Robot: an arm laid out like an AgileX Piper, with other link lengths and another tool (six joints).
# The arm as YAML. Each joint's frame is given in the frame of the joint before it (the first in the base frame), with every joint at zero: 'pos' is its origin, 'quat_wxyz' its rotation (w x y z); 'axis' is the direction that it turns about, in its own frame. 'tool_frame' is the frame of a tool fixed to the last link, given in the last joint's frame.
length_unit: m
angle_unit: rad
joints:
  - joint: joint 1
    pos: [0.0, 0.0, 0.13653]
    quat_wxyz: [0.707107, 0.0, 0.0, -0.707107]
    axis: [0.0, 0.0, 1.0]
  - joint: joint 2
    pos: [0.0, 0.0, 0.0]
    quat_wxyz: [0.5, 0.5, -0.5, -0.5]
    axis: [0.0, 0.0, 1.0]
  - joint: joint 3
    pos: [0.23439, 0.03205, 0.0]
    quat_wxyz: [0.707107, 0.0, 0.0, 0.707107]
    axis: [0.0, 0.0, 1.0]
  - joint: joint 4
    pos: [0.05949, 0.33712, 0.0]
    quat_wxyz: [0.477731, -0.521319, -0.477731, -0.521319]
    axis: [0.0, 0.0, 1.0]
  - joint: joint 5
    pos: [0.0, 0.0, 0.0]
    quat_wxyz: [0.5, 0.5, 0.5, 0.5]
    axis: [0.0, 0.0, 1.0]
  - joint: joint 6
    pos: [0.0, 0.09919, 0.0]
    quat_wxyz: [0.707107, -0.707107, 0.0, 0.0]
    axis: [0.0, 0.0, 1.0]
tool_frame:
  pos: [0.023, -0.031, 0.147]
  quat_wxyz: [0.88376, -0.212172, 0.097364, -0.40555]
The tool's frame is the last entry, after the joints.
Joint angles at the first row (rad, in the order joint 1, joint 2, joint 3, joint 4, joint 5, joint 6):
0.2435, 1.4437, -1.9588, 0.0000, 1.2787, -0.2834
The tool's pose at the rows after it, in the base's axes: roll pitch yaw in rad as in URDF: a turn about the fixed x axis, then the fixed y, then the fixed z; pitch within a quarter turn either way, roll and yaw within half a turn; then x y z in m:
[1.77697, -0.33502, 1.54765, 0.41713, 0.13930, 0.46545]
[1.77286, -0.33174, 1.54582, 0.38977, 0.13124, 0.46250]
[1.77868, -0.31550, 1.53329, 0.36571, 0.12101, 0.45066]
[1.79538, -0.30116, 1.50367, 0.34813, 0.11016, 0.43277]
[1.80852, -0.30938, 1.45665, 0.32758, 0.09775, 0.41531]
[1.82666, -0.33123, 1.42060, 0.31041, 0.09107, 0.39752]
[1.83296, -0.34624, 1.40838, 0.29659, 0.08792, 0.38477]
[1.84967, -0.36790, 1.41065, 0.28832, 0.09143, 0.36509]
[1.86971, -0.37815, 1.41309, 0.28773, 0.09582, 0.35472]
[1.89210, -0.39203, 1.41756, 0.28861, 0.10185, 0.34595]
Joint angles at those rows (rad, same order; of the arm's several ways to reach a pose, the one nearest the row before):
0.2435, 1.3378, -1.8943, -0.0068, 1.2771, -0.2834
0.2435, 1.2177, -1.7782, -0.0121, 1.2784, -0.2834
0.2435, 1.1011, -1.6542, -0.0298, 1.2807, -0.2834
0.2435, 1.0014, -1.5357, -0.0559, 1.2819, -0.2683
0.2435, 0.8830, -1.4074, -0.0836, 1.2840, -0.2246
0.2435, 0.7807, -1.2943, -0.0908, 1.2848, -0.1827
0.2435, 0.6987, -1.2100, -0.0884, 1.2836, -0.1642
0.2435, 0.6280, -1.1122, -0.0650, 1.2630, -0.1546
0.2435, 0.6160, -1.0781, -0.0460, 1.2541, -0.1534
0.2435, 0.6158, -1.0543, -0.0214, 1.2442, -0.1535

